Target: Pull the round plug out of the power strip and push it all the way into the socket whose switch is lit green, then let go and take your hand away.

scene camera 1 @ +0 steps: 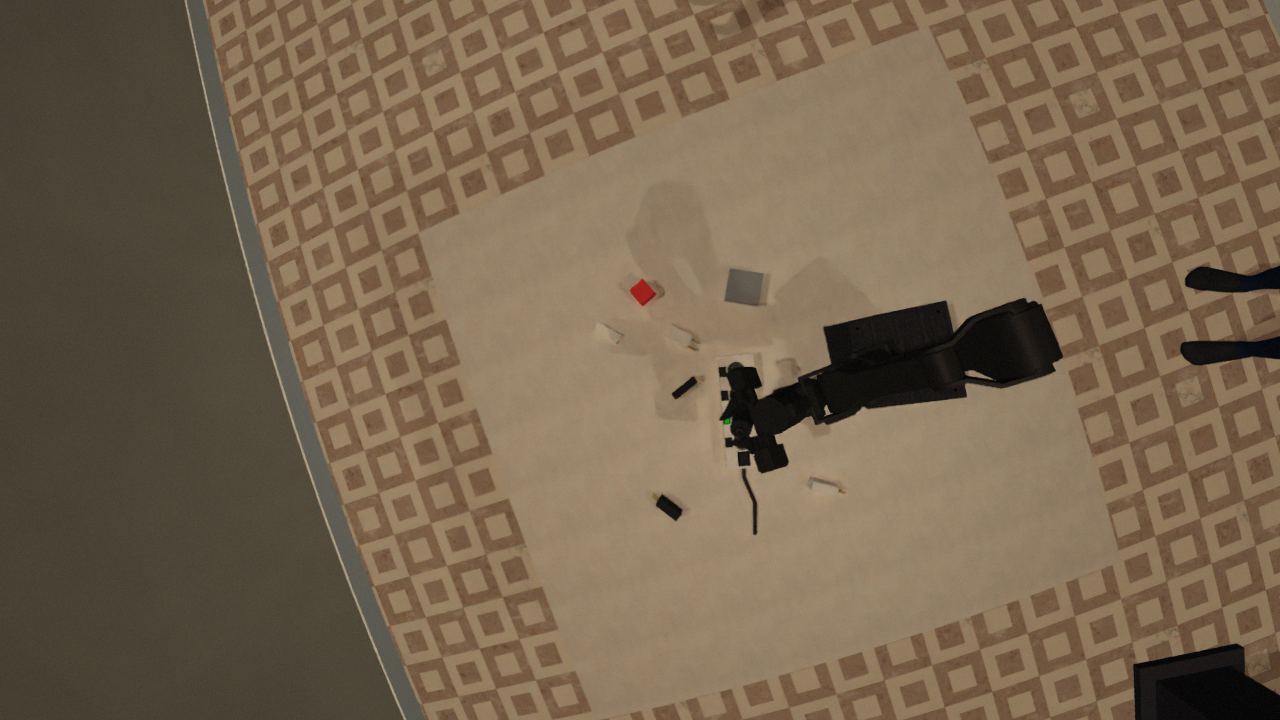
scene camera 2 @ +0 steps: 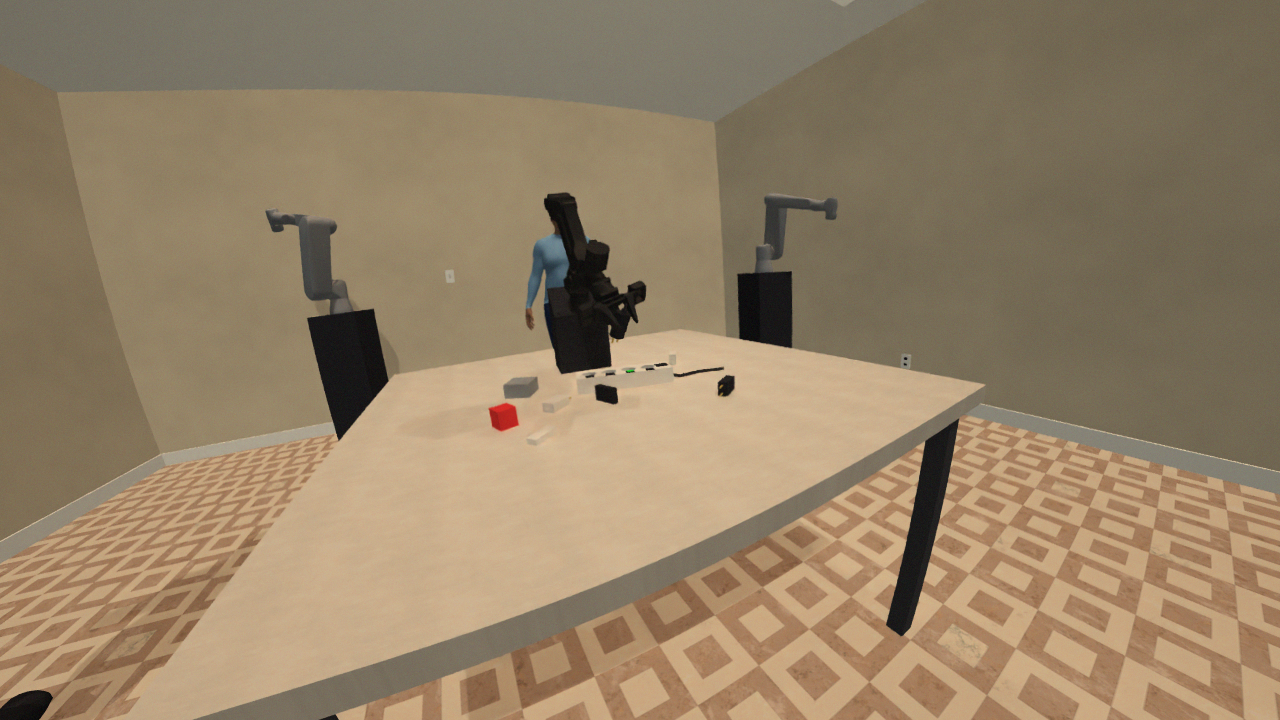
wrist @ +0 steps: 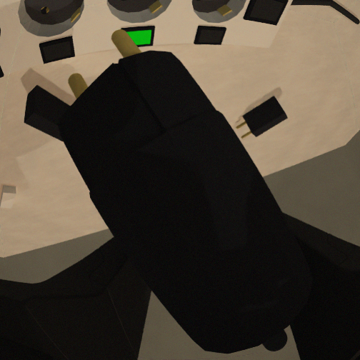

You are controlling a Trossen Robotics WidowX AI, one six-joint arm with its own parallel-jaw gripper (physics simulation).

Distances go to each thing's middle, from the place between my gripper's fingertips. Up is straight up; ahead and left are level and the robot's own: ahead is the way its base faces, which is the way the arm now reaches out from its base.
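Labels:
From my hand: grey block (scene camera 1: 743,287), 280 mm to the right, 100 mm behind, 140 mm below; black block (wrist: 43,110), 80 mm to the right, 70 mm ahead, 140 mm below; black two-pin plug (wrist: 269,113), 170 mm to the left, 150 mm ahead, 140 mm below; round black plug (wrist: 179,192), 40 mm behind, 10 mm to the right. Grey block farthest from my hand of the things named here, going by their middles.

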